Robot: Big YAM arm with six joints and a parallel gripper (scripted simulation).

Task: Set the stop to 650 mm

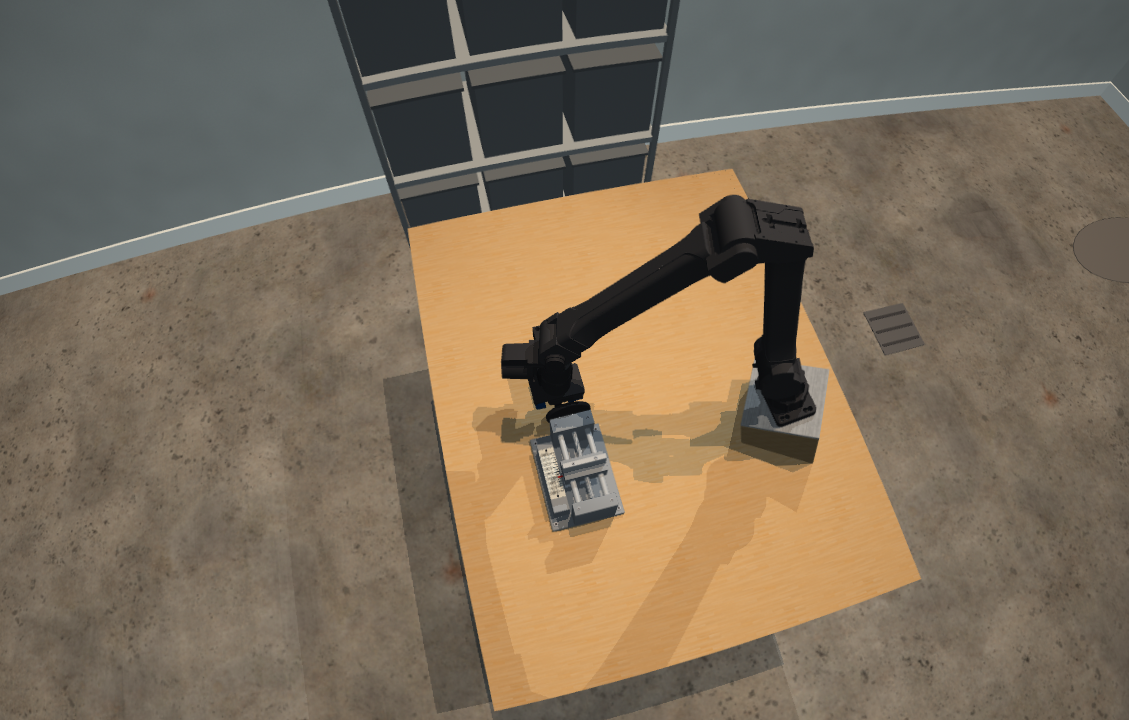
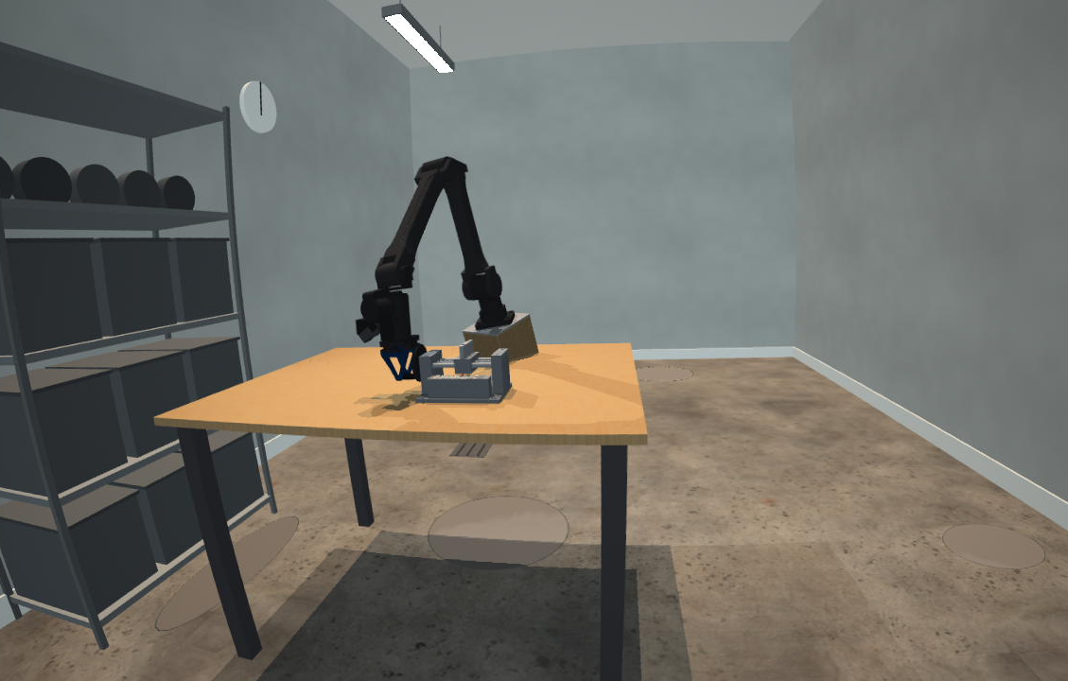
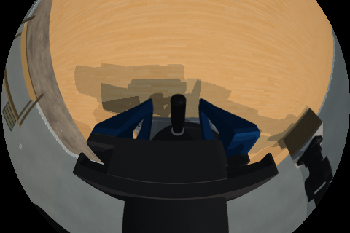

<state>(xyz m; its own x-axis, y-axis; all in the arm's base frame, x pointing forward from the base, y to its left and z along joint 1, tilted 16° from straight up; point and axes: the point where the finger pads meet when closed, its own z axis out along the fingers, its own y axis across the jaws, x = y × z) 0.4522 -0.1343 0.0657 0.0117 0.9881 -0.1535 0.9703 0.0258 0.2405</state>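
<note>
The handwheel handle is 10 mm to the left of my hand. Round my hand: black handwheel (10 mm behind, 30 mm to the left); grey stop fixture (160 mm to the left, 40 mm above).
</note>
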